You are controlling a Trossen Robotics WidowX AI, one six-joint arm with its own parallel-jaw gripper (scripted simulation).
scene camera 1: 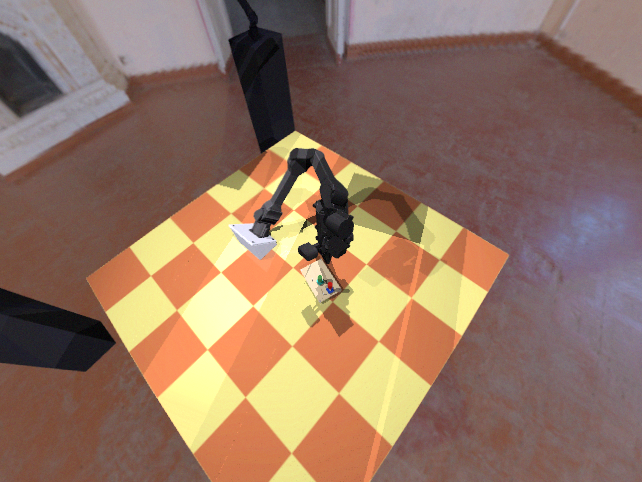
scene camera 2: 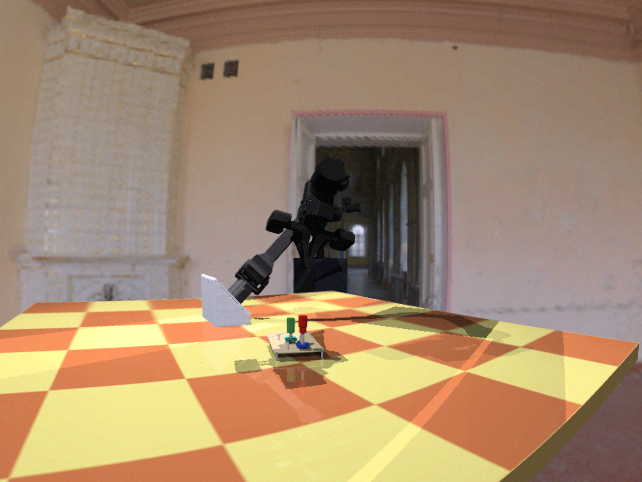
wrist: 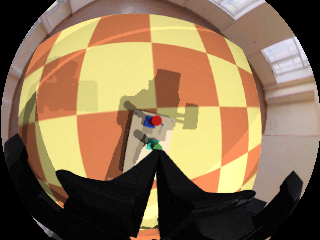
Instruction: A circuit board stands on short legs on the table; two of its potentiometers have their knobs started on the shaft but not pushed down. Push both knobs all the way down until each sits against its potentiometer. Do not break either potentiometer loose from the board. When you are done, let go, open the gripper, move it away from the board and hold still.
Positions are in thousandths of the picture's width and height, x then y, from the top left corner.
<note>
My gripper (scene camera 2: 476, 557) is shut, holding nothing.
My gripper shows as well in scene camera 1 (scene camera 1: 510, 547) and in the wrist view (wrist: 495, 640).
</note>
